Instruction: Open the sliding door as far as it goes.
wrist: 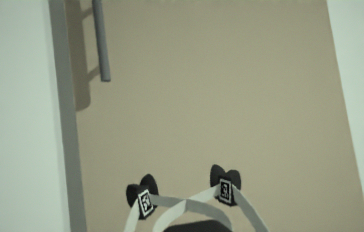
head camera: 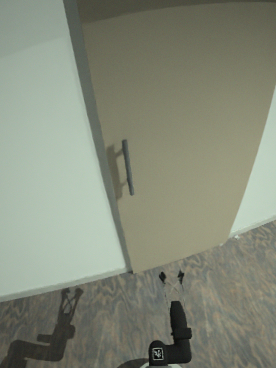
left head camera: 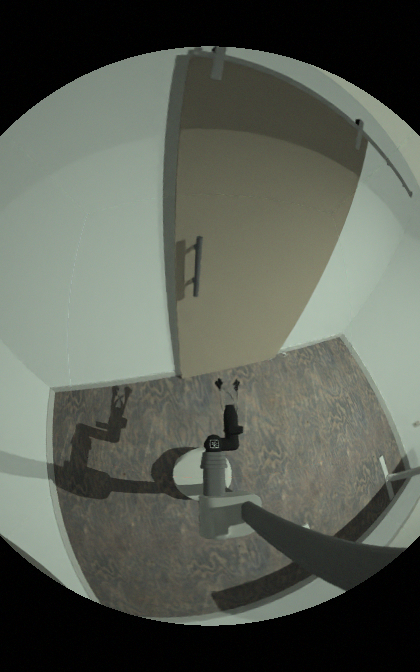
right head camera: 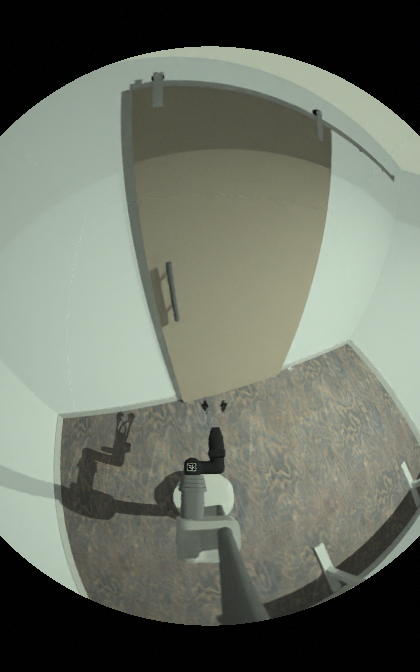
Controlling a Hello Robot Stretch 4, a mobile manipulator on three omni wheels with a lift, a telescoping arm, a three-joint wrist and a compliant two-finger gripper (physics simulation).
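Frame: origin at the robot's base, x ahead, y left, z up, level; centimetres.
Seen in the pictures: gripper, fingertip midpoint: [wrist: 183, 182] [head camera: 170, 271] [left head camera: 226, 378] [right head camera: 213, 400]; robot's base, origin of the base link: [left head camera: 201, 472] [right head camera: 204, 495].
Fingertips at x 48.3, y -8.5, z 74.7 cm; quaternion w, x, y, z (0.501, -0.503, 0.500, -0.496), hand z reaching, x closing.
Offsets run from my fingertips to a thing's top centre. "spot": to the spot under its first point. Level surfaces: height alone.
A tan sliding door [head camera: 185, 125] [left head camera: 250, 225] [right head camera: 235, 240] [wrist: 210, 100] hangs from a rail at the top, its left edge along a grey frame strip [left head camera: 170, 200] [right head camera: 135, 215] [wrist: 65, 125]. A grey vertical bar handle @(spot: dy +16.8, dx +32.2, dz +39.3 cm) [head camera: 128, 167] [left head camera: 198, 266] [right head camera: 172, 291] [wrist: 102, 42] stands out near its left edge. My gripper [head camera: 171, 276] [left head camera: 227, 385] [right head camera: 214, 406] [wrist: 183, 182] is open and empty, in front of the door. In the wrist view it is lower than the handle and to its right, apart from it.
The rail @(spot: dy -106.9, dx +74.0, dz +141.4 cm) [left head camera: 390, 162] [right head camera: 362, 150] runs on to the right above a stretch of white wall [left head camera: 340, 270] [right head camera: 345, 270]. A side wall meets it at the right corner. White legs [left head camera: 385, 470] [right head camera: 327, 565] stand on the patterned floor @(dz -77.5 cm) [left head camera: 320, 440] [right head camera: 310, 450] at the lower right.
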